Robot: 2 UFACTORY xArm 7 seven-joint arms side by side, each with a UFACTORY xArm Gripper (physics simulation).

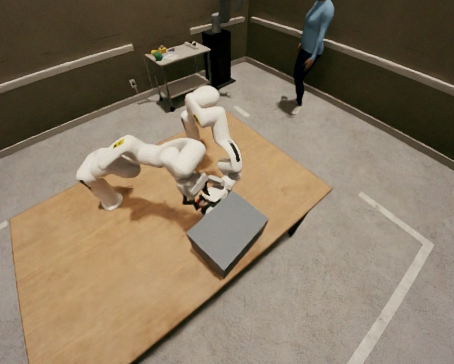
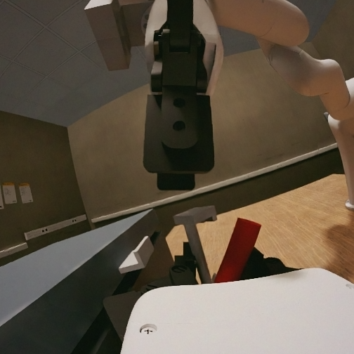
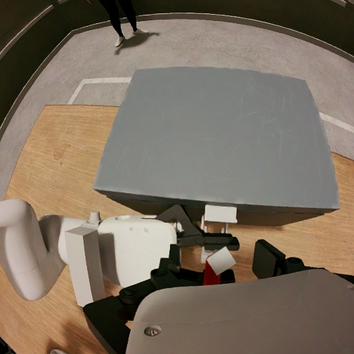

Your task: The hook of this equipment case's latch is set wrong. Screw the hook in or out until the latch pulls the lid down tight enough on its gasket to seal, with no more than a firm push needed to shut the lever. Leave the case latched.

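Frame: origin at the left arm's base, x right, y ahead, z up, level; metres.
Seen in the pictures: left gripper, fingertip midpoint: (image 1: 198, 210); right gripper, fingertip midpoint: (image 1: 202, 200); right arm's base at its link origin: (image 1: 112, 201).
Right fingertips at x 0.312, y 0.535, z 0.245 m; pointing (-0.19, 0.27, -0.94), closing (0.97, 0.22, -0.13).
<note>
A point is followed by its place in that frame.
The grey equipment case (image 1: 227, 232) @[z 0.211, x 0.323, y 0.716 m] (image 2: 60, 260) (image 3: 215, 135) stands with its lid down. A white catch (image 2: 137, 257) (image 3: 220, 214) juts from its front below the lid edge. The latch's pale hook (image 2: 197, 242) (image 3: 221, 261) stands away from the catch, its square head outward. The red lever (image 2: 239, 250) (image 3: 211, 276) sticks out from the case front. My left gripper (image 1: 203, 205) @[z 0.176, x 0.343, y 0.528 m] (image 2: 213, 256) (image 3: 236, 260) is shut on the red lever, its tips partly hidden. My right gripper (image 1: 196, 196) @[z 0.245, x 0.312, y 0.535 m] (image 2: 176, 183) (image 3: 217, 258) is open above the hook, its fingers apart on either side.
The case stands near the edge of the wooden table (image 1: 115, 270) @[z 0.000, x 0.816, y 0.426 m] (image 3: 55, 160). Both arms crowd closely together at its latch side. A cart (image 1: 177, 54) and a black cabinet (image 1: 217, 55) stand behind the table. A person (image 1: 316, 32) stands beyond it.
</note>
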